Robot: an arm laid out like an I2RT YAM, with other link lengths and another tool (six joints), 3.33 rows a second.
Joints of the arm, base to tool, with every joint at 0 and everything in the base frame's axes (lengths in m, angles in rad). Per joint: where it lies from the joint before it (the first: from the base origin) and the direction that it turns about. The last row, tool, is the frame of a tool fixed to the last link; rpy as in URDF.
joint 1: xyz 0 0 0.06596 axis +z
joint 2: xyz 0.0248 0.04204 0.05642 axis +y
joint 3: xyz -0.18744 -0.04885 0 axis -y
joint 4: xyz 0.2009 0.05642 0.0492 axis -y
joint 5: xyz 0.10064 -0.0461 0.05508 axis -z
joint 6: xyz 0.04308 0 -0.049 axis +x
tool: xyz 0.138 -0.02 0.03 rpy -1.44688 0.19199 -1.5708
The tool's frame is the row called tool.
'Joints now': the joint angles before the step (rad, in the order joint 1, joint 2, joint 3, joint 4, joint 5, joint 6). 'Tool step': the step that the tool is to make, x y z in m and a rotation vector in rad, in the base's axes. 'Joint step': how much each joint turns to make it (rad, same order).
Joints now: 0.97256, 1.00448, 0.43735, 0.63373, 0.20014, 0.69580
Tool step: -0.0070, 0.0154, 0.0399, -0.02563, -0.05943, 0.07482
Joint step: 0.00015, -0.02369, 0.14617, -0.14824, -0.07938, -0.05831
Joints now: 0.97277, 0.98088, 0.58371, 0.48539, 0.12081, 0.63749
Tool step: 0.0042, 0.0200, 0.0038, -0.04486, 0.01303, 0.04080
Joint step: 0.00115, 0.08887, 0.12076, -0.07513, -0.04052, -0.01185
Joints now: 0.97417, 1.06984, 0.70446, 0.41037, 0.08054, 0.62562
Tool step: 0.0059, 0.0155, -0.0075, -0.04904, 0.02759, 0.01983
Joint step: 0.00088, 0.08204, 0.08710, -0.06083, -0.01902, -0.00439
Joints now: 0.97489, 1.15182, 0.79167, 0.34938, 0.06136, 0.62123
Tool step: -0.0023, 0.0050, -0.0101, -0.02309, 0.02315, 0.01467
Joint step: 0.00830, 0.01225, 0.00383, -0.02401, -0.00654, 0.00617
